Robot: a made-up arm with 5 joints.
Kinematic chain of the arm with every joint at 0, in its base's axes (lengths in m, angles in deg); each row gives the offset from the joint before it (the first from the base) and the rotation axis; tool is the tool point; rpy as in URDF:
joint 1: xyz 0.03 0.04 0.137 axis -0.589 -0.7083 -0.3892
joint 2: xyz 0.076 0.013 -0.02 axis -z
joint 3: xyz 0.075 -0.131 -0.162 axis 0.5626 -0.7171 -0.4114
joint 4: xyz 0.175 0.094 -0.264 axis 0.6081 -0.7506 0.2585
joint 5: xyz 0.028 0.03 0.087 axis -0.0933 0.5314 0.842
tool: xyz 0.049 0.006 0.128 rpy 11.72 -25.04 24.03
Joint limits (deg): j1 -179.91..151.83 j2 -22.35..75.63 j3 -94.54..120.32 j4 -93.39..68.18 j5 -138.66..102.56
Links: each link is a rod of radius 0.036 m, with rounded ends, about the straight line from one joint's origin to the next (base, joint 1, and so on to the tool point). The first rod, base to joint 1, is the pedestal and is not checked.
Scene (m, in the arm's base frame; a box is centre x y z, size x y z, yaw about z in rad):
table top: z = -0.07
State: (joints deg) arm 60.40 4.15 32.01 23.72 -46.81
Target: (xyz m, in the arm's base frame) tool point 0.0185 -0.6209 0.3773
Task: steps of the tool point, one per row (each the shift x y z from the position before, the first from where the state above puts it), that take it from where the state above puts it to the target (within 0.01 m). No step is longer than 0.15 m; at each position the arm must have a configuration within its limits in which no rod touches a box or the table.
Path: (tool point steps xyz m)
1: -0.0183 0.0055 0.0596
2: -0.0113 -0.0141 0.0594
3: -0.0134 -0.0386 0.0540
4: -0.0231 -0.0625 0.0402
5: -0.0354 -0.0802 0.0172
6: -0.0446 -0.0882 -0.0134
7: -0.0448 -0.0850 -0.0474
8: -0.0337 -0.0713 -0.0783

